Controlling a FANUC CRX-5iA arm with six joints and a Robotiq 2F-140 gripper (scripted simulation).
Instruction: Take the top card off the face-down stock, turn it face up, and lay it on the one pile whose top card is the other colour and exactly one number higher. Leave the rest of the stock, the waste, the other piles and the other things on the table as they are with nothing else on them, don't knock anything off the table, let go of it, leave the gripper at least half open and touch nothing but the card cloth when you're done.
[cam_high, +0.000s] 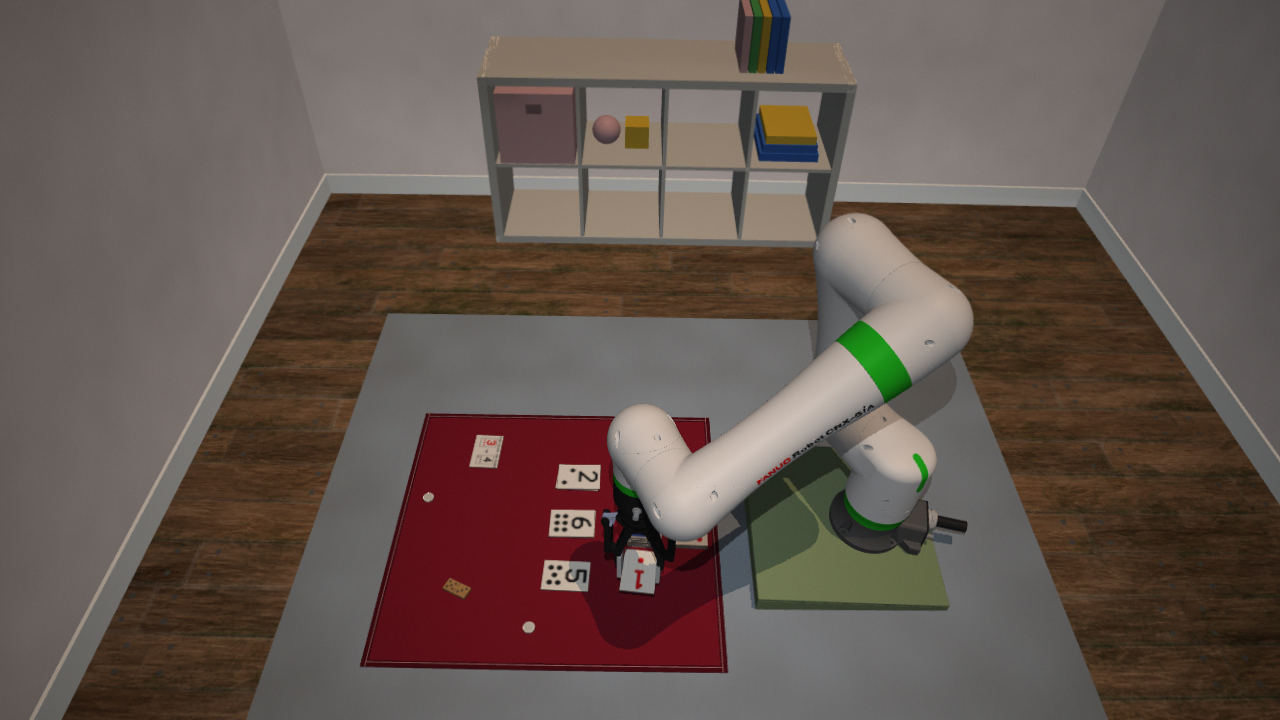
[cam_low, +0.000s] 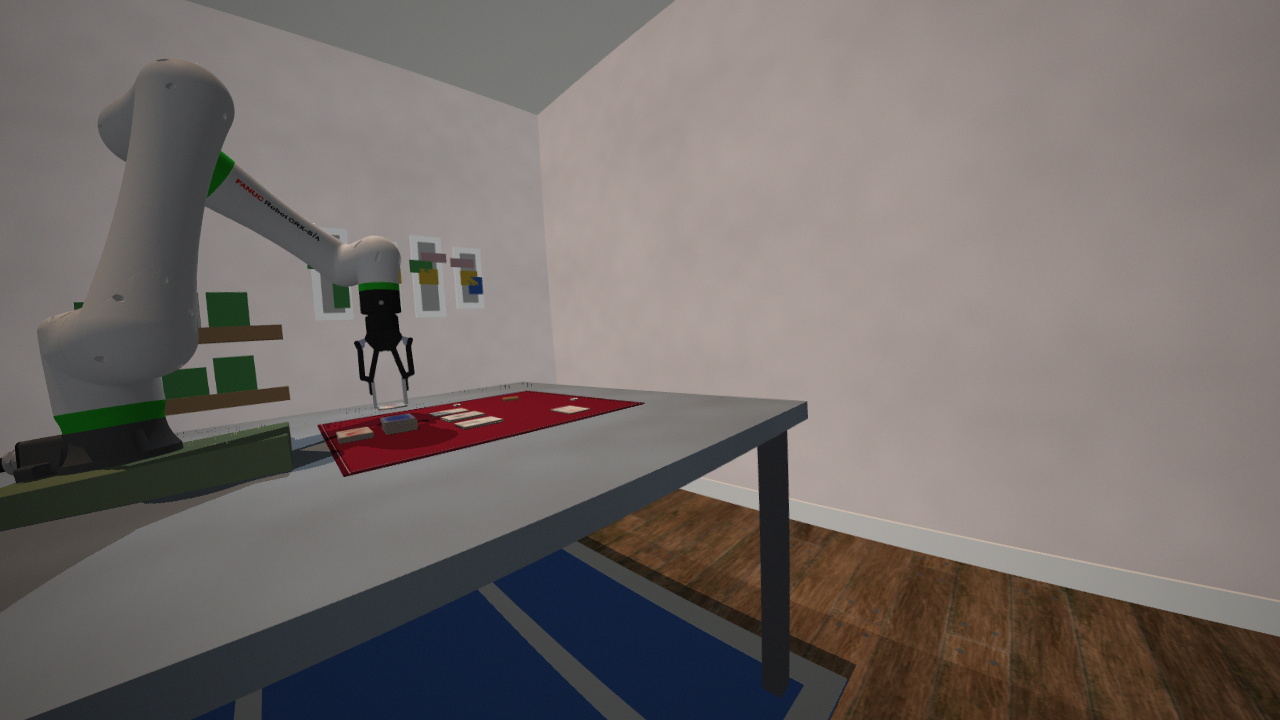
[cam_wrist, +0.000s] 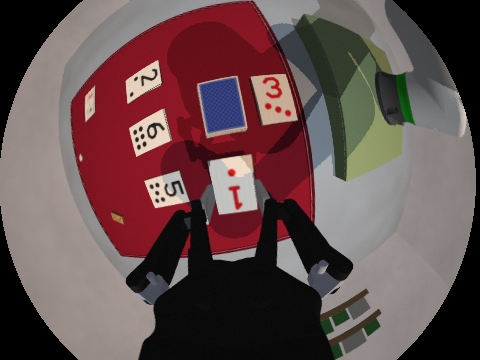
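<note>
My hand is 160 mm short of the black 6 card, 110 mm to the left of it and 70 mm above it. From my hand the other things lie so: red 3 card 80 mm behind, 150 mm to the right, 60 mm below; then red card cloth 190 mm ahead, 100 mm to the right, 80 mm below; then black 5 card 140 mm ahead, 10 mm to the left, 70 mm below.
</note>
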